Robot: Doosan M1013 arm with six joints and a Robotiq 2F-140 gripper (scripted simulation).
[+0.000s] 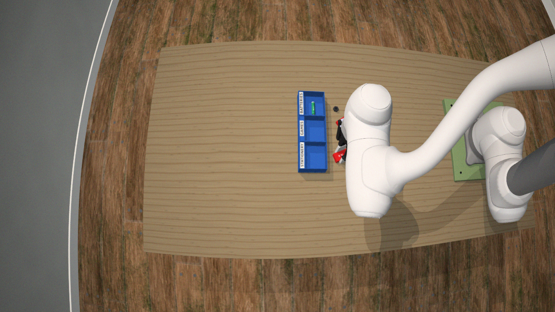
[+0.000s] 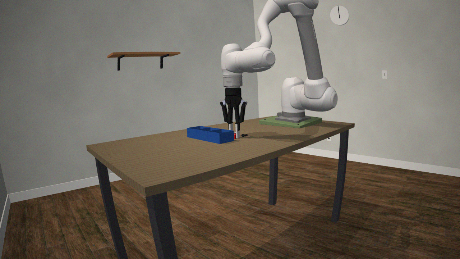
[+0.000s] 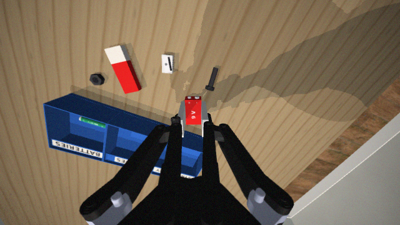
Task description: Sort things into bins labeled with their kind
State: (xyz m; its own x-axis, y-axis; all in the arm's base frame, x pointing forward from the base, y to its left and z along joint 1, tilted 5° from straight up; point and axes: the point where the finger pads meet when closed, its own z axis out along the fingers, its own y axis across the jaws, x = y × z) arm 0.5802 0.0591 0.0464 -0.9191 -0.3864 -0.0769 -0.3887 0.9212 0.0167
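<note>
The green battery lies 15 cm to the right of my hand, 9 cm ahead of it and 2 cm below it. The rest, counted from my hand: red 9V battery: 3 cm below, 1 cm behind; black bolt: 5 cm behind, 3 cm below, 1 cm to the left; white tile: 6 cm to the right, 6 cm behind, 3 cm below.
</note>
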